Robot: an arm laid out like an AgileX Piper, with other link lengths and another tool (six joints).
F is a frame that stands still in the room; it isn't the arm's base.
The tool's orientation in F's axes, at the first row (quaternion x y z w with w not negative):
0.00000, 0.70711, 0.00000, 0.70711
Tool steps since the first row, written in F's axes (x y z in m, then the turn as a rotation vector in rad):
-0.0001, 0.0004, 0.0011, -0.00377, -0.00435, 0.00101
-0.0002, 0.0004, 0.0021, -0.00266, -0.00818, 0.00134
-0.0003, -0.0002, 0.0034, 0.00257, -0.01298, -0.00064
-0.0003, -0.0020, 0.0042, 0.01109, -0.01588, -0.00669
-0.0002, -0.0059, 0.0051, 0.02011, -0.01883, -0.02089
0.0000, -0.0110, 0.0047, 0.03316, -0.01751, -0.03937
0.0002, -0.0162, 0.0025, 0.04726, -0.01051, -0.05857
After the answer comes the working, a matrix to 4 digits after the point.
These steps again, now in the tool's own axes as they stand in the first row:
-0.0011, 0.0004, -0.0001, -0.00101, -0.00435, -0.00377
-0.0021, 0.0004, -0.0002, -0.00134, -0.00818, -0.00266
-0.0034, -0.0002, -0.0003, 0.00064, -0.01298, 0.00257
-0.0042, -0.0020, -0.0003, 0.00669, -0.01588, 0.01109
-0.0051, -0.0059, -0.0002, 0.02089, -0.01883, 0.02011
-0.0047, -0.0110, 0.0000, 0.03937, -0.01751, 0.03316
-0.0025, -0.0162, 0.0002, 0.05857, -0.01051, 0.04726

The tool's axes in the first row as the columns of a matrix, in F's axes (rounded; the answer above uses it unrounded):
0.0000, 0.0000, 1.0000
0.0000, 1.0000, 0.0000
-1.0000, 0.0000, 0.0000

